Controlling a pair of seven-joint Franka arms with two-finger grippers.
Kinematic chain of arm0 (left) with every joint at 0, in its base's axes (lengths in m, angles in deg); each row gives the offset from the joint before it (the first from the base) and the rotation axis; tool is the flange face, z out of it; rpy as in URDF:
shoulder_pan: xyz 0 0 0.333 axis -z
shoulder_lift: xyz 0 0 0 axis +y
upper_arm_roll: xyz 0 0 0.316 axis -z
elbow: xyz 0.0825 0 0 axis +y
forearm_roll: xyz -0.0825 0 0.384 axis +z
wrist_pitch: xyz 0 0 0 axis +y
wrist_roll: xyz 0.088 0 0 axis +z
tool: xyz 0 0 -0.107 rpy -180 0 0
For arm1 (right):
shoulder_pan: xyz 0 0 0.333 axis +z
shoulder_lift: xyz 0 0 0 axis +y
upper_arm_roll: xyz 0 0 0.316 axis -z
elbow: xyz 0.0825 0 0 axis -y
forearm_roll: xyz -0.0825 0 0.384 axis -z
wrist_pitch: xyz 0 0 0 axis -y
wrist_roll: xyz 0.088 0 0 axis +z
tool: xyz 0 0 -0.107 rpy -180 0 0
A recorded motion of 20 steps. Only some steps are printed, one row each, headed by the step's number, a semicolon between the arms.
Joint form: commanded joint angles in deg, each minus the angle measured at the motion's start. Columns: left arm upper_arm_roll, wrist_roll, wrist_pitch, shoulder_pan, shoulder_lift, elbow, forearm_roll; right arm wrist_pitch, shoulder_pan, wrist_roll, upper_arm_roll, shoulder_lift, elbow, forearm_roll.
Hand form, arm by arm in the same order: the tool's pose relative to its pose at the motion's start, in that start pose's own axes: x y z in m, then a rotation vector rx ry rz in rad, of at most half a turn. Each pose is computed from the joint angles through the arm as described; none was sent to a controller.
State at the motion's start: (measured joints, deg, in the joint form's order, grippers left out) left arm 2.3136 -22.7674 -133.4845 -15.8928 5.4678 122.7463 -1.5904; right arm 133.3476 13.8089 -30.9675 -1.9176 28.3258 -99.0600 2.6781
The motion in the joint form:
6: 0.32 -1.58 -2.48 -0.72 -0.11 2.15 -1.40; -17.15 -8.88 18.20 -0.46 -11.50 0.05 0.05
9: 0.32 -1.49 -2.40 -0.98 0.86 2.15 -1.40; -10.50 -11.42 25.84 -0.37 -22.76 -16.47 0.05
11: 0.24 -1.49 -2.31 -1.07 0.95 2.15 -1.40; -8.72 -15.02 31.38 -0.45 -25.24 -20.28 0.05
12: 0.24 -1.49 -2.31 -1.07 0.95 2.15 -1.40; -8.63 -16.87 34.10 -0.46 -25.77 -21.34 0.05
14: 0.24 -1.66 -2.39 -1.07 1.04 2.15 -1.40; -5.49 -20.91 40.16 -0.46 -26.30 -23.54 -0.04
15: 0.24 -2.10 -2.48 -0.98 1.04 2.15 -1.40; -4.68 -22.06 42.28 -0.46 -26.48 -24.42 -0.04
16: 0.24 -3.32 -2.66 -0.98 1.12 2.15 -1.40; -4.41 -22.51 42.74 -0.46 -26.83 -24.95 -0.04
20: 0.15 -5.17 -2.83 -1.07 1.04 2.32 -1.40; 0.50 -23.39 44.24 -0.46 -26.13 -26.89 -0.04
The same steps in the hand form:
6: -0.0082 -0.0011 0.0107 -0.0116 0.0137 0.0024; 0.0199 0.1007 -0.1071 -0.0545 -0.0876 -0.1658
9: -0.0099 -0.0034 0.0202 -0.0188 -0.0029 -0.0043; -0.0331 0.1468 -0.1095 -0.0517 -0.0667 -0.2594
11: -0.0107 -0.0048 0.0212 -0.0197 -0.0058 -0.0073; -0.0385 0.1845 -0.1080 -0.0527 -0.0617 -0.2961
12: -0.0107 -0.0048 0.0212 -0.0197 -0.0058 -0.0073; -0.0393 0.2031 -0.1056 -0.0545 -0.0709 -0.3117
14: -0.0107 -0.0049 0.0219 -0.0198 -0.0060 -0.0044; -0.0371 0.2420 -0.0993 -0.0535 -0.0487 -0.3479
15: -0.0102 -0.0041 0.0218 -0.0193 -0.0045 0.0048; -0.0385 0.2533 -0.0958 -0.0540 -0.0480 -0.3654
16: -0.0099 -0.0043 0.0223 -0.0186 -0.0027 0.0260; -0.0402 0.2578 -0.0957 -0.0547 -0.0468 -0.3658
20: -0.0112 -0.0057 0.0225 -0.0175 -0.0013 0.0552; -0.0404 0.2661 -0.0822 -0.0551 -0.0077 -0.3793

